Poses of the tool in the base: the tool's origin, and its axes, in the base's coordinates. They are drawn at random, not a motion.
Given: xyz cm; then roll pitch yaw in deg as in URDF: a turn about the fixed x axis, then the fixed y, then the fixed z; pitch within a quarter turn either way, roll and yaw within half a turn.
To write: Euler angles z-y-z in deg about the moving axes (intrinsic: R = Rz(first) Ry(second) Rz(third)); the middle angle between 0 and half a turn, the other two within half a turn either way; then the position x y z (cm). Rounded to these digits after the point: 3 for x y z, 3 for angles.
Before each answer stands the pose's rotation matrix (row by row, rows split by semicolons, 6 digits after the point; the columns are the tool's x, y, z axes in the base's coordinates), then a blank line. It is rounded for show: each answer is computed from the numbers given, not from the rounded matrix.
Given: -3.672, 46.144, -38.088, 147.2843, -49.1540, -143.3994
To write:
-0.525061 -0.173419 -0.833209; -0.389953 0.919225 0.054414; 0.756470 0.353483 -0.550275

176.264, 123.386, 154.954, -3.672, 46.144, -38.088
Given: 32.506, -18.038, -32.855, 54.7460, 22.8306, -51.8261
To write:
0.569630 0.649589 -0.503544; -0.724549 0.107654 -0.680763; -0.388008 0.752626 0.531982

-126.489, 57.861, 62.727, 32.506, -18.038, -32.855
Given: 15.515, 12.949, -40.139, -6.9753, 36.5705, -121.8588
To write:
-0.423911 0.881257 -0.209012; -0.682135 -0.462465 -0.566408; -0.595811 -0.097533 0.797180

-110.255, 37.138, -9.297, 15.515, 12.949, -40.139
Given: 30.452, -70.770, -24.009, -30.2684, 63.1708, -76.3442
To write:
0.106554 0.733068 0.671757; -0.438574 0.640982 -0.629917; -0.892356 -0.227495 0.389804

-43.159, 67.058, -14.302, 30.452, -70.770, -24.009
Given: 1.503, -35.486, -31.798, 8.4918, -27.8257, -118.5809
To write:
-0.423083 0.901491 0.091187; -0.776604 -0.412625 0.476053; 0.466783 0.130593 0.874676

79.156, 28.993, 164.370, 1.503, -35.486, -31.798
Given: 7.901, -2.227, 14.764, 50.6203, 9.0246, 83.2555
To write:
0.115988 -0.615827 0.779297; 0.980786 0.194918 0.008053; -0.156859 0.763390 0.626603

0.592, 51.200, 78.389, 7.901, -2.227, 14.764
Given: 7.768, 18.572, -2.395, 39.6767, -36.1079, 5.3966
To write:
0.804328 -0.446965 -0.391510; 0.075983 0.730862 -0.678283; 0.589308 0.515813 0.621814

-119.994, 51.551, 138.805, 7.768, 18.572, -2.395
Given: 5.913, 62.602, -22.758, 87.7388, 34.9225, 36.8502
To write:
0.656111 0.434073 0.617332; 0.491731 0.374628 -0.786037; -0.572468 0.819289 0.032350

-51.855, 88.146, 55.057, 5.913, 62.602, -22.758
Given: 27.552, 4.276, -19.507, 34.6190, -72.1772, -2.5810
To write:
0.305764 -0.503244 -0.808241; -0.013783 0.846469 -0.532260; 0.952008 0.173886 0.251883

-146.633, 75.411, 169.649, 27.552, 4.276, -19.507
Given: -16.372, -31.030, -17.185, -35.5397, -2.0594, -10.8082
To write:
0.981626 0.173107 0.080278; -0.187401 0.795361 0.576439; 0.035936 -0.580891 0.813187

82.072, 35.591, -93.540, -16.372, -31.030, -17.185
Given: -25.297, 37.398, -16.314, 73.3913, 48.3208, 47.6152
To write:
0.448253 0.271344 0.851728; 0.491162 0.721337 -0.488296; -0.746880 0.637217 0.190068

-29.826, 79.043, 40.470, -25.297, 37.398, -16.314
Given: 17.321, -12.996, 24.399, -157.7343, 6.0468, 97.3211
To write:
-0.126721 0.922978 -0.363391; 0.986329 0.078340 -0.144975; -0.105341 -0.376794 -0.920288

-158.250, 156.968, -74.381, 17.321, -12.996, 24.399
